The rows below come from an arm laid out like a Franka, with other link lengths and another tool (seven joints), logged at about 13 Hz.
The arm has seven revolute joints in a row. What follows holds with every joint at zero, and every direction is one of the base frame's. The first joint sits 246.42 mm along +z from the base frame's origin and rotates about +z. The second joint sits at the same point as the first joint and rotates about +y. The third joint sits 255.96 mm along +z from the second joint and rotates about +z. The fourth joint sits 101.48 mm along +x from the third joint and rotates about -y. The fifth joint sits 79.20 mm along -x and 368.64 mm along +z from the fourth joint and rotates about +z. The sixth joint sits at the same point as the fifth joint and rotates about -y. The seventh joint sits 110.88 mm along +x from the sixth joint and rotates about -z. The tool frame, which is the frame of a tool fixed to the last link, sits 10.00 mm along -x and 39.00 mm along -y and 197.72 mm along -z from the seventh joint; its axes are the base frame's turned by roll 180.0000, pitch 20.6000 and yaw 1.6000 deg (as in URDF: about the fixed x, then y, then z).
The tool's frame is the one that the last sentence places.
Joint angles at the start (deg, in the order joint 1, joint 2, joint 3, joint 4, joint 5, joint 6, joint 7): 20.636, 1.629, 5.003, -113.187, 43.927, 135.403, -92.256
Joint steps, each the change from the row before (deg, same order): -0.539, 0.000, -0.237, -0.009, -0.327, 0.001, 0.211; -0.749, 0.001, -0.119, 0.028, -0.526, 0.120, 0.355; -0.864, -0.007, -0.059, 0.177, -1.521, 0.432, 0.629; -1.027, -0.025, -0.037, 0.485, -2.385, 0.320, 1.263; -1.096, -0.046, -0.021, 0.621, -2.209, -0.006, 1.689; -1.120, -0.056, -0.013, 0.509, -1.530, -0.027, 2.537; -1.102, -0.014, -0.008, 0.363, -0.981, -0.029, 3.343; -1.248, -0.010, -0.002, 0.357, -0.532, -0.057, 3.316; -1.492, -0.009, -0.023, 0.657, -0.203, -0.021, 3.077; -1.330, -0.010, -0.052, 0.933, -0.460, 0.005, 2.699; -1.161, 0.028, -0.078, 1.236, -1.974, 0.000, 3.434; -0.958, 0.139, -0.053, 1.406, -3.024, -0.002, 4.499; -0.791, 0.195, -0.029, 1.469, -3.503, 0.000, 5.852; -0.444, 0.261, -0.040, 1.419, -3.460, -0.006, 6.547; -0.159, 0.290, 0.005, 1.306, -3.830, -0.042, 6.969; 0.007, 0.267, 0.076, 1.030, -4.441, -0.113, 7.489
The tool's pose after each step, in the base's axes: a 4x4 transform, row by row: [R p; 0 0 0 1], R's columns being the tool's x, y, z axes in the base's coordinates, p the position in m. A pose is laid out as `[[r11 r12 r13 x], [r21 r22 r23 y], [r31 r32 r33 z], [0 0 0 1]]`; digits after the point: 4 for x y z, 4 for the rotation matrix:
[[-0.0306 0.9766 0.2128 0.6175], [0.9506 -0.0374 0.3082 0.3034], [0.3089 0.2117 -0.9272 0.2869], [0 0 0 1]]
[[-0.0146 0.9755 0.2196 0.6225], [0.9529 -0.0530 0.2987 0.2934], [0.3030 0.2137 -0.9287 0.2872], [0 0 0 1]]
[[-0.0008 0.9718 0.2359 0.6290], [0.9584 -0.0666 0.2776 0.2816], [0.2855 0.2263 -0.9313 0.2896], [0 0 0 1]]
[[0.0163 0.9668 0.2551 0.6367], [0.9654 -0.0816 0.2477 0.2681], [0.2603 0.2423 -0.9346 0.2947], [0 0 0 1]]
[[0.0407 0.9625 0.2682 0.6438], [0.9699 -0.1026 0.2208 0.2544], [0.2401 0.2512 -0.9377 0.3005], [0 0 0 1]]
[[0.0852 0.9586 0.2715 0.6501], [0.9689 -0.1433 0.2018 0.2401], [0.2324 0.2459 -0.9410 0.3050], [0 0 0 1]]
[[0.1470 0.9531 0.2647 0.6551], [0.9610 -0.2009 0.1899 0.2255], [0.2342 0.2265 -0.9454 0.3073], [0 0 0 1]]
[[0.2134 0.9428 0.2563 0.6602], [0.9467 -0.2643 0.1841 0.2096], [0.2413 0.2033 -0.9489 0.3095], [0 0 0 1]]
[[0.2809 0.9254 0.2544 0.6667], [0.9255 -0.3313 0.1835 0.1911], [0.2541 0.1839 -0.9495 0.3150], [0 0 0 1]]
[[0.3361 0.9052 0.2601 0.6731], [0.9038 -0.3876 0.1812 0.1741], [0.2648 0.1742 -0.9484 0.3235], [0 0 0 1]]
[[0.3877 0.8814 0.2698 0.6795], [0.8840 -0.4384 0.1622 0.1575], [0.2612 0.1756 -0.9492 0.3344], [0 0 0 1]]
[[0.4438 0.8523 0.2769 0.6851], [0.8607 -0.4914 0.1333 0.1423], [0.2497 0.1792 -0.9516 0.3455], [0 0 0 1]]
[[0.5119 0.8126 0.2786 0.6895], [0.8252 -0.5553 0.1033 0.1283], [0.2387 0.1770 -0.9548 0.3564], [0 0 0 1]]
[[0.5823 0.7648 0.2758 0.6923], [0.7792 -0.6218 0.0789 0.1181], [0.2318 0.1689 -0.9580 0.3659], [0 0 0 1]]
[[0.6486 0.7113 0.2709 0.6937], [0.7276 -0.6839 0.0536 0.1113], [0.2234 0.1623 -0.9611 0.3739], [0 0 0 1]]
[[0.7119 0.6511 0.2631 0.6935], [0.6700 -0.7420 0.0235 0.1068], [0.2105 0.1595 -0.9645 0.3796], [0 0 0 1]]

